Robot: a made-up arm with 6 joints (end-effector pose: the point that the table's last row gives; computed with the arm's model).
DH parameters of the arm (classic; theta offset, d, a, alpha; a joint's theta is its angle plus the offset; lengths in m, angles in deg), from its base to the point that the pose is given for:
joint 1: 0 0.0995 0 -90
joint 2: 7.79 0 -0.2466 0
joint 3: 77.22 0 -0.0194 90
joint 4: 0 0.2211 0 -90
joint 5: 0 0 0.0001 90
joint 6: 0 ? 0 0
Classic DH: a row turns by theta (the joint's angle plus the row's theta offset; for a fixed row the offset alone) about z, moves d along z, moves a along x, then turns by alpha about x.
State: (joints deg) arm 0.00 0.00 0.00 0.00 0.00 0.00
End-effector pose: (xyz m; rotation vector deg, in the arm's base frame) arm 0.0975 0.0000 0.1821 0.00 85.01 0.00
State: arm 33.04 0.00 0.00 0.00 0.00 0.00
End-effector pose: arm 0.0817 0.0532 0.1821 -24.46 82.46 26.68
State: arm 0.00 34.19 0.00 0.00 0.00 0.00
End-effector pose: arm 0.1271 0.0000 0.1131 0.00 119.20 0.00
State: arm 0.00 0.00 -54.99 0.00 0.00 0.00
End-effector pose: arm -0.0885 0.0000 0.4411 0.00 30.02 0.00
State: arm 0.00 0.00 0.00 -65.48 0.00 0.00
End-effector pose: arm 0.0975 -0.0001 0.1822 -48.14 74.87 -52.53
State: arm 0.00 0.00 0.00 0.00 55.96 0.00
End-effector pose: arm 0.0521 0.0000 0.0753 0.00 140.97 0.00
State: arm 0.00 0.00 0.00 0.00 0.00 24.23
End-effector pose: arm 0.0975 0.0000 0.1821 17.95 83.64 19.59
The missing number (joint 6, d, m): 0.1237
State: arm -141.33 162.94 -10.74 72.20 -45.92 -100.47
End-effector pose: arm -0.0609 0.0596 -0.0663 -92.36 -92.62 -45.18
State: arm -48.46 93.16 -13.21 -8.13 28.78 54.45
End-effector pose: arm 0.0561 -0.0760 0.0131 -122.98 -112.07 5.47
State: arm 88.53 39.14 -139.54 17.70 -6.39 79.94
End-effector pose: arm -0.0033 -0.2910 0.6027 -0.34 32.54 -170.60
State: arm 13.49 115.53 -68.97 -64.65 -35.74 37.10
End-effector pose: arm 0.3829 0.1589 0.1298 -53.44 98.53 25.71
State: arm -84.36 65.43 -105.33 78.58 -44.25 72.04
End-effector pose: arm -0.0721 -0.1302 0.5801 11.81 -53.07 44.52
